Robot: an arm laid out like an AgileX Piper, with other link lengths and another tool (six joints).
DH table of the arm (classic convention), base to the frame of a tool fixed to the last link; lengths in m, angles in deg. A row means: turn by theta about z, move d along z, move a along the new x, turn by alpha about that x. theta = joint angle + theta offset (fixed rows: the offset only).
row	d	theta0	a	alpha
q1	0.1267	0	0	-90
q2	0	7.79	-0.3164	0
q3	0	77.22	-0.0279	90
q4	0.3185	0	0	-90
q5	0	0	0	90
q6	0.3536	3	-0.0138	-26.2
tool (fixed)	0.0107	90	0	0
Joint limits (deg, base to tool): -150..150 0..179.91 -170..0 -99.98..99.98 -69.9..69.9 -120..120
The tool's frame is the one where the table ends.
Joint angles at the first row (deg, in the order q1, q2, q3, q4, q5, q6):
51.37 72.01 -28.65 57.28 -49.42 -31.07
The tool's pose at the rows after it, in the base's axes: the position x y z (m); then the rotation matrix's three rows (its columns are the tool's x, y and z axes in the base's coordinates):
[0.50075, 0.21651, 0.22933], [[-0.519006, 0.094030, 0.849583], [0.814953, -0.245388, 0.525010], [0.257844, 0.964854, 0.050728]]
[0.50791, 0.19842, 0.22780], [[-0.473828, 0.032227, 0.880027], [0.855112, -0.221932, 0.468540], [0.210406, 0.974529, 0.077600]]
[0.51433, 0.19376, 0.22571], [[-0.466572, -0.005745, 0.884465], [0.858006, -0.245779, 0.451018], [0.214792, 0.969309, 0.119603]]
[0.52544, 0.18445, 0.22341], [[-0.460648, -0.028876, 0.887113], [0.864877, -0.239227, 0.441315], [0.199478, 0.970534, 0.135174]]
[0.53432, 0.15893, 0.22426], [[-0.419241, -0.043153, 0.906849], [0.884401, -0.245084, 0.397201], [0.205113, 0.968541, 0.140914]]
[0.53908, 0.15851, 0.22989], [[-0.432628, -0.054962, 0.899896], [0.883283, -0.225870, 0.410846], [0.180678, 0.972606, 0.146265]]
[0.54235, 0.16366, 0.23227], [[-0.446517, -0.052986, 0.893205], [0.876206, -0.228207, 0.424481], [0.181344, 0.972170, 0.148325]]
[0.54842, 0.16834, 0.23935], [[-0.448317, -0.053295, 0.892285], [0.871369, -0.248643, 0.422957], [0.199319, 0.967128, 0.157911]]
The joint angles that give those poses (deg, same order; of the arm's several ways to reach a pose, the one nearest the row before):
51.37 77.97 -28.65 57.78 -56.45 -25.61
51.37 82.46 -28.65 57.55 -63.25 -23.87
50.41 86.14 -28.65 54.95 -67.05 -18.68
47.53 88.59 -28.76 51.47 -68.44 -15.98
44.68 88.70 -28.86 51.31 -68.55 -15.45
42.93 88.70 -28.86 48.50 -68.26 -15.46
42.34 88.70 -29.36 47.17 -67.37 -15.13
42.19 88.70 -31.20 47.55 -66.08 -15.31

